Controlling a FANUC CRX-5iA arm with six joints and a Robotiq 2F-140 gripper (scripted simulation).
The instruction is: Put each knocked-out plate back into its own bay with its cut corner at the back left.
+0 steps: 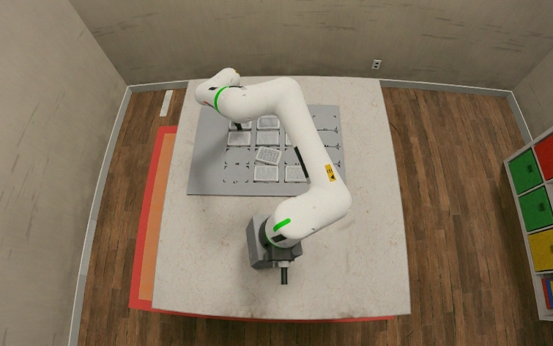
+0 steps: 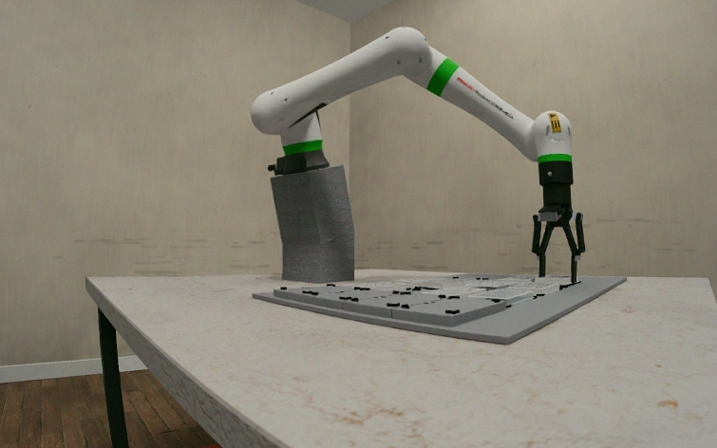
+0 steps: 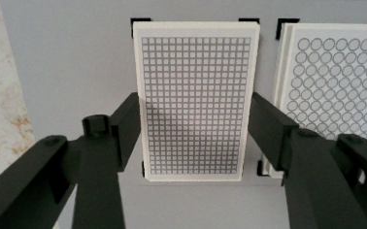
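Right now my hand is 22 cm past the sealed 384-well plate, 17 cm to the left of it and 2 cm above it.
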